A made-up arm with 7 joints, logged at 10 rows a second.
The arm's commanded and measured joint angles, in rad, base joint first. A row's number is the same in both.
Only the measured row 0 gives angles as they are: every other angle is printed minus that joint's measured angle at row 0.
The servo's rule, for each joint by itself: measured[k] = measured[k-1] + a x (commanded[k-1-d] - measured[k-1]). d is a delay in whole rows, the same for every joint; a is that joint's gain. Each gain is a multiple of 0.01, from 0.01 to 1. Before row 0 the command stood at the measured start. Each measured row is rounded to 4 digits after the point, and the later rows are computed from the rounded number. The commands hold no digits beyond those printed.
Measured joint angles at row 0: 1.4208 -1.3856 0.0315 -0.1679 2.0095 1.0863 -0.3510
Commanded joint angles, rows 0 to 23: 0.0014 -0.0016 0.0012 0.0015 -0.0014 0.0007 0.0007; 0.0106 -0.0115 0.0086 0.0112 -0.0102 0.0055 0.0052; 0.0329 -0.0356 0.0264 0.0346 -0.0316 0.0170 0.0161; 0.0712 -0.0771 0.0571 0.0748 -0.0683 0.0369 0.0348; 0.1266 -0.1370 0.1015 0.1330 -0.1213 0.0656 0.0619; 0.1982 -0.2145 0.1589 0.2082 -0.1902 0.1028 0.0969; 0.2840 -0.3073 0.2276 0.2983 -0.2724 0.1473 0.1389; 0.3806 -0.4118 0.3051 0.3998 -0.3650 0.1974 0.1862; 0.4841 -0.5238 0.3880 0.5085 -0.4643 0.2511 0.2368; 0.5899 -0.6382 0.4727 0.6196 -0.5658 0.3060 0.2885; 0.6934 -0.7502 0.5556 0.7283 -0.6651 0.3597 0.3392; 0.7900 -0.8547 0.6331 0.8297 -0.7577 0.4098 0.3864; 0.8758 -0.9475 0.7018 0.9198 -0.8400 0.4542 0.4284; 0.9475 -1.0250 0.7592 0.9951 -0.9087 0.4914 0.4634; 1.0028 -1.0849 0.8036 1.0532 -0.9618 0.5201 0.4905; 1.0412 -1.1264 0.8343 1.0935 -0.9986 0.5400 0.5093; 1.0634 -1.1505 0.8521 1.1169 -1.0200 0.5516 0.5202; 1.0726 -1.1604 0.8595 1.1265 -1.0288 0.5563 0.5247; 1.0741 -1.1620 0.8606 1.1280 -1.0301 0.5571 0.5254; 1.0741 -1.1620 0.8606 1.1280 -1.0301 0.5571 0.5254; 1.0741 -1.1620 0.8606 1.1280 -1.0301 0.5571 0.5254; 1.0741 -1.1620 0.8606 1.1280 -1.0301 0.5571 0.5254; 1.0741 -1.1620 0.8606 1.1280 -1.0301 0.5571 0.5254; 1.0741 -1.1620 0.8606 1.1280 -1.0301 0.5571 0.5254
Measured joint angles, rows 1 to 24: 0.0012 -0.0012 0.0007 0.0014 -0.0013 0.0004 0.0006; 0.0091 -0.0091 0.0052 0.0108 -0.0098 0.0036 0.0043; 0.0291 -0.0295 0.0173 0.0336 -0.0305 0.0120 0.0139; 0.0645 -0.0662 0.0400 0.0732 -0.0664 0.0277 0.0308; 0.1167 -0.1207 0.0751 0.1306 -0.1186 0.0516 0.0560; 0.1852 -0.1929 0.1229 0.2051 -0.1866 0.0839 0.0891; 0.2682 -0.2810 0.1826 0.2946 -0.2681 0.1238 0.1294; 0.3626 -0.3817 0.2524 0.3956 -0.3602 0.1702 0.1754; 0.4647 -0.4911 0.3297 0.5040 -0.4591 0.2212 0.2251; 0.5699 -0.6044 0.4112 0.6150 -0.5605 0.2746 0.2765; 0.6736 -0.7167 0.4935 0.7238 -0.6599 0.3282 0.3273; 0.7714 -0.8230 0.5731 0.8255 -0.7528 0.3796 0.3752; 0.8591 -0.9189 0.6465 0.9160 -0.8356 0.4266 0.4183; 0.9334 -1.0006 0.7107 0.9919 -0.9050 0.4674 0.4548; 0.9917 -1.0655 0.7637 1.0507 -0.9590 0.5006 0.4837; 1.0333 -1.1124 0.8039 1.0918 -0.9966 0.5254 0.5044; 1.0586 -1.1417 0.8314 1.1159 -1.0188 0.5419 0.5172; 1.0704 -1.1561 0.8474 1.1261 -1.0283 0.5510 0.5233; 1.0735 -1.1606 0.8549 1.1279 -1.0300 0.5548 0.5250; 1.0740 -1.1617 0.8581 1.1280 -1.0301 0.5562 0.5253; 1.0741 -1.1619 0.8595 1.1280 -1.0301 0.5568 0.5254; 1.0741 -1.1620 0.8601 1.1280 -1.0301 0.5570 0.5254; 1.0741 -1.1620 0.8604 1.1280 -1.0301 0.5571 0.5254; 1.0741 -1.1620 0.8605 1.1280 -1.0301 0.5571 0.5254
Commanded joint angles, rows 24 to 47: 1.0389 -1.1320 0.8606 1.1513 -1.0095 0.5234 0.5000; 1.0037 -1.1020 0.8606 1.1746 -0.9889 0.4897 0.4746; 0.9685 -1.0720 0.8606 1.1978 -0.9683 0.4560 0.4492; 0.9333 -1.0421 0.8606 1.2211 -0.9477 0.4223 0.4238; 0.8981 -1.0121 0.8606 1.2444 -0.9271 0.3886 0.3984; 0.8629 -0.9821 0.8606 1.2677 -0.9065 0.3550 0.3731; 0.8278 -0.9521 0.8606 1.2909 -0.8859 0.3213 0.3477; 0.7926 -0.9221 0.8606 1.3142 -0.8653 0.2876 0.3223; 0.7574 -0.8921 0.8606 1.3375 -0.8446 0.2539 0.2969; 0.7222 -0.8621 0.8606 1.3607 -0.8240 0.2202 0.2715; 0.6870 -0.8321 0.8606 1.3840 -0.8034 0.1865 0.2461; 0.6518 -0.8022 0.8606 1.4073 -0.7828 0.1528 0.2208; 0.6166 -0.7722 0.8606 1.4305 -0.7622 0.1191 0.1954; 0.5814 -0.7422 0.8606 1.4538 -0.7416 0.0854 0.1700; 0.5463 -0.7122 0.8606 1.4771 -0.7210 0.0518 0.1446; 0.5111 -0.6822 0.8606 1.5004 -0.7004 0.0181 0.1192; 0.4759 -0.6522 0.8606 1.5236 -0.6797 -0.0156 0.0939; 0.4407 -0.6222 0.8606 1.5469 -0.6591 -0.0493 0.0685; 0.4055 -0.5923 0.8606 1.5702 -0.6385 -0.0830 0.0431; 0.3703 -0.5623 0.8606 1.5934 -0.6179 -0.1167 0.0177; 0.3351 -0.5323 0.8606 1.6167 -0.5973 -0.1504 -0.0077; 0.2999 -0.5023 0.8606 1.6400 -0.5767 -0.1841 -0.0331; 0.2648 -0.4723 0.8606 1.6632 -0.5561 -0.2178 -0.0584; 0.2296 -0.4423 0.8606 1.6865 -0.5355 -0.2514 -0.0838
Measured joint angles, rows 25 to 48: 1.0445 -1.1389 0.8606 1.1504 -1.0105 0.5359 0.5048; 1.0102 -1.1105 0.8606 1.1736 -0.9900 0.5068 0.4803; 0.9752 -1.0809 0.8606 1.1968 -0.9694 0.4748 0.4551; 0.9400 -1.0510 0.8606 1.2201 -0.9488 0.4417 0.4297; 0.9048 -1.0210 0.8606 1.2434 -0.9282 0.4082 0.4043; 0.8696 -0.9910 0.8606 1.2667 -0.9076 0.3747 0.3790; 0.8345 -0.9610 0.8606 1.2899 -0.8870 0.3411 0.3536; 0.7993 -0.9310 0.8606 1.3132 -0.8664 0.3074 0.3282; 0.7641 -0.9010 0.8606 1.3365 -0.8457 0.2737 0.3028; 0.7289 -0.8710 0.8606 1.3597 -0.8251 0.2400 0.2774; 0.6937 -0.8410 0.8606 1.3830 -0.8045 0.2063 0.2520; 0.6585 -0.8111 0.8606 1.4063 -0.7839 0.1726 0.2267; 0.6233 -0.7811 0.8606 1.4295 -0.7633 0.1389 0.2013; 0.5881 -0.7511 0.8606 1.4528 -0.7427 0.1052 0.1759; 0.5530 -0.7211 0.8606 1.4761 -0.7221 0.0716 0.1505; 0.5178 -0.6911 0.8606 1.4994 -0.7015 0.0379 0.1251; 0.4826 -0.6611 0.8606 1.5226 -0.6808 0.0042 0.0998; 0.4474 -0.6311 0.8606 1.5459 -0.6602 -0.0295 0.0744; 0.4122 -0.6012 0.8606 1.5692 -0.6396 -0.0632 0.0490; 0.3770 -0.5712 0.8606 1.5924 -0.6190 -0.0969 0.0236; 0.3418 -0.5412 0.8606 1.6157 -0.5984 -0.1306 -0.0018; 0.3066 -0.5112 0.8606 1.6390 -0.5778 -0.1643 -0.0272; 0.2715 -0.4812 0.8606 1.6622 -0.5572 -0.1980 -0.0525; 0.2363 -0.4512 0.8606 1.6855 -0.5366 -0.2316 -0.0779
